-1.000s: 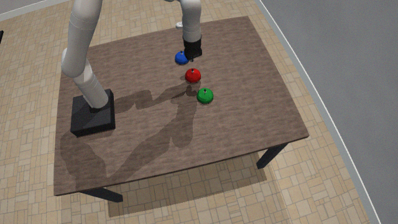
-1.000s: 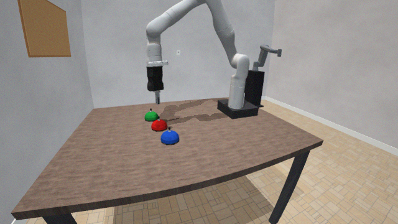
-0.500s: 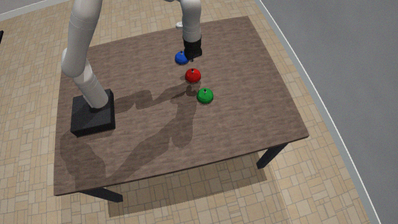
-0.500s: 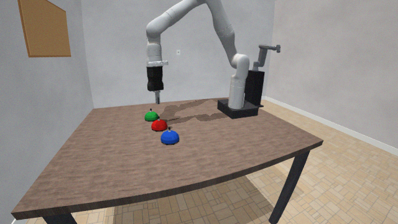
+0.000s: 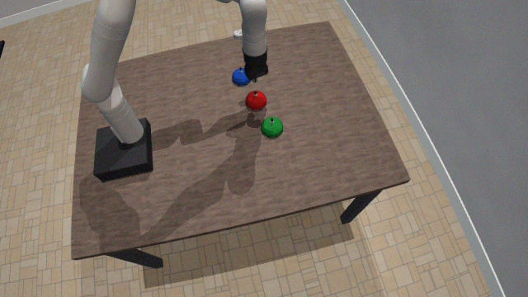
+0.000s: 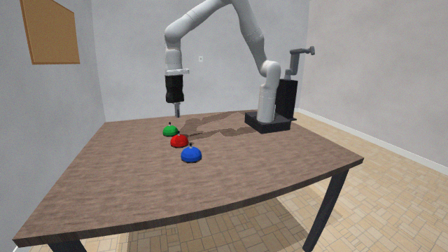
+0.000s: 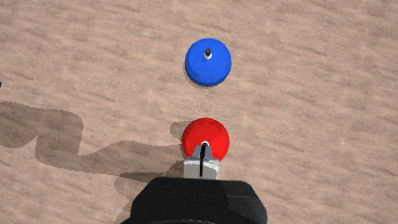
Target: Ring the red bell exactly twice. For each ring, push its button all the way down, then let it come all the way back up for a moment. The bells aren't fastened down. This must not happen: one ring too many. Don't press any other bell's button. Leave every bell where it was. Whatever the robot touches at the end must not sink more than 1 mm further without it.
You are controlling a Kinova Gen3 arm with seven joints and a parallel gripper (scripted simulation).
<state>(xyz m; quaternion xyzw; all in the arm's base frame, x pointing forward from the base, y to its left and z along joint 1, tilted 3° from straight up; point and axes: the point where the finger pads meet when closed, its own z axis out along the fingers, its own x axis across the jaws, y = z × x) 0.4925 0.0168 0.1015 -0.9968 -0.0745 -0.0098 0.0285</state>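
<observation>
Right now the red bell is 11 cm below my hand. Also, from my hand: green bell: 2 cm ahead, 14 cm to the right, 11 cm below; then blue bell: 2 cm behind, 14 cm to the left, 11 cm below.
</observation>
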